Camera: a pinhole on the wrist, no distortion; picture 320 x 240 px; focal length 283.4 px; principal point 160.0 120.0 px. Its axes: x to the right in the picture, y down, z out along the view. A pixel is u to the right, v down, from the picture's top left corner.
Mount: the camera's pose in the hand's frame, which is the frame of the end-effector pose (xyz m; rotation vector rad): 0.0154 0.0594 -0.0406 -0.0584 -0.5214 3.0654
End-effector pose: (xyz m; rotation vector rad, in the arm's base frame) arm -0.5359 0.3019 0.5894 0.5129 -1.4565 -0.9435
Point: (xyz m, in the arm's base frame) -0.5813 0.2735 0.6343
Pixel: 22.9 178.5
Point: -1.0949 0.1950 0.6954
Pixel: 45.6 100.3
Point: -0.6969 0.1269 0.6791
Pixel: outside the picture
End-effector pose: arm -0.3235 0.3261 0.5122 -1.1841 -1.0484 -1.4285
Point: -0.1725 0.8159 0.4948
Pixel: 214.3 17.1
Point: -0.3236 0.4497 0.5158
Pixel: 194.9 154.6
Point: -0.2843 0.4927 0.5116
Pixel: 205.8 89.3
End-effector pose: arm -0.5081 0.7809 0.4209 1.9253 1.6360 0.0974
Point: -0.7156 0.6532 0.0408
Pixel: outside the picture
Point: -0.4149 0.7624 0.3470
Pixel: 123.6 46.1
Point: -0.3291 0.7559 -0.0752
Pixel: 63.5 95.7
